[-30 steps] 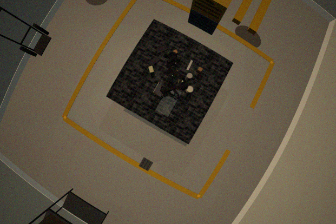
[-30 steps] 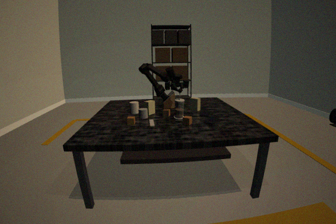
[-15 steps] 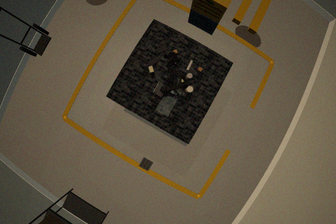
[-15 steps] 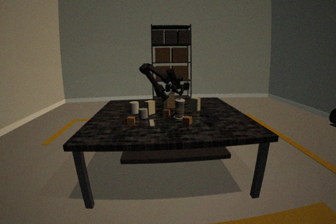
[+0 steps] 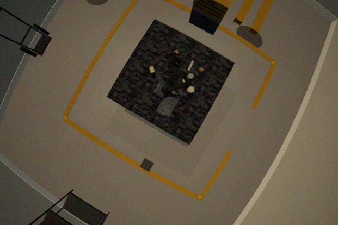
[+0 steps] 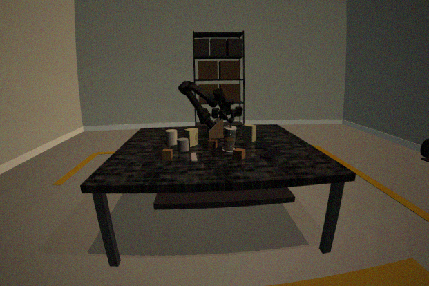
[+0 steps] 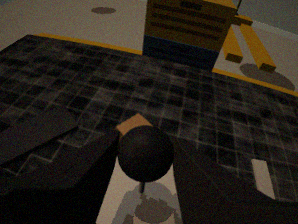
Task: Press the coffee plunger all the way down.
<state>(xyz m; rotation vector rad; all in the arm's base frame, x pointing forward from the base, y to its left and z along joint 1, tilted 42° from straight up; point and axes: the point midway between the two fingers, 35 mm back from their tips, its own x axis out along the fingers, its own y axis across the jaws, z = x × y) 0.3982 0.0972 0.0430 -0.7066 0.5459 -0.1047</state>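
Right now my gripper tip is 4 cm past the coffee press, 1 cm to the left of it and 9 cm above it.
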